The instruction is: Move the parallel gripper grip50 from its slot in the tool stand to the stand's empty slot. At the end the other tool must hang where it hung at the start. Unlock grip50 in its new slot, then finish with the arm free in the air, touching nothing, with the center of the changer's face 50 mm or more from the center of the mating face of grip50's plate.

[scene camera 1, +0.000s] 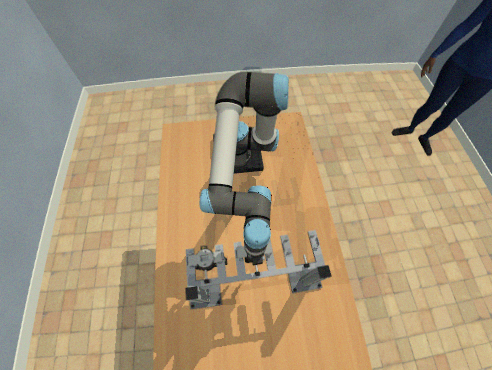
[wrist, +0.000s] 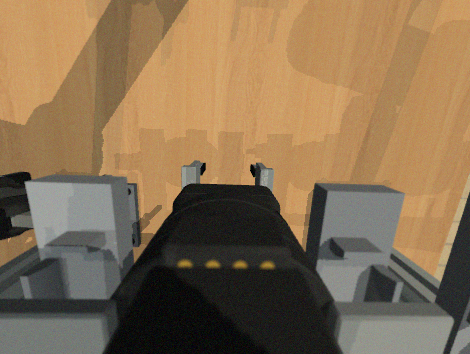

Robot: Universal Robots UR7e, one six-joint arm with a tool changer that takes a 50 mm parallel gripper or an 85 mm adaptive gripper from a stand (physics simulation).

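Where they show: arm's base, origin of the base link: (scene camera 1: pixel 237 155).
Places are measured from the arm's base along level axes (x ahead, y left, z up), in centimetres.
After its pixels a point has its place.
The parallel gripper grip50 (wrist: pixel 225 215) @(x 55.4, y -6.6, z 26.0 cm) is on the arm's changer, a black body with two short grey fingers. My gripper (wrist: pixel 227 170) is open, with an empty gap between the fingertips. In the scene view the wrist (scene camera 1: pixel 257 234) @(x 60.6, y -7.1, z 50.4 cm) hangs over the middle slot of the tool stand (scene camera 1: pixel 280 272) @(x 69.1, y 0.2, z 24.5 cm) and largely hides grip50. In the wrist view, grey wings of grip50's plate (wrist: pixel 400 332) @(x 58.5, y -2.1, z 27.4 cm) show near the stand's left prong (wrist: pixel 75 205) @(x 55.4, y -12.2, z 24.5 cm) and right prong (wrist: pixel 362 205) @(x 56.1, y -1.4, z 24.5 cm); whether they rest on the prongs I cannot tell. The other tool (scene camera 1: pixel 205 258) @(x 57.8, y -24.9, z 25.1 cm) hangs in the left slot. The right slot holds no tool.
The stand's prongs point toward the arm's base (scene camera 1: pixel 250 162) @(x 6.3, y 5.9, z 0.0 cm); the right-slot prongs (scene camera 1: pixel 286 245) @(x 60.4, y 5.3, z 24.5 cm) (scene camera 1: pixel 314 242) @(x 62.0, y 15.9, z 24.5 cm) stand beside the wrist. Black parts of the other tool (wrist: pixel 15 205) @(x 57.2, y -21.2, z 18.3 cm) show at the wrist view's left edge. A person (scene camera 1: pixel 450 75) stands right of the wooden table (scene camera 1: pixel 185 150) @(x -13.8, y -28.9, z -3.7 cm).
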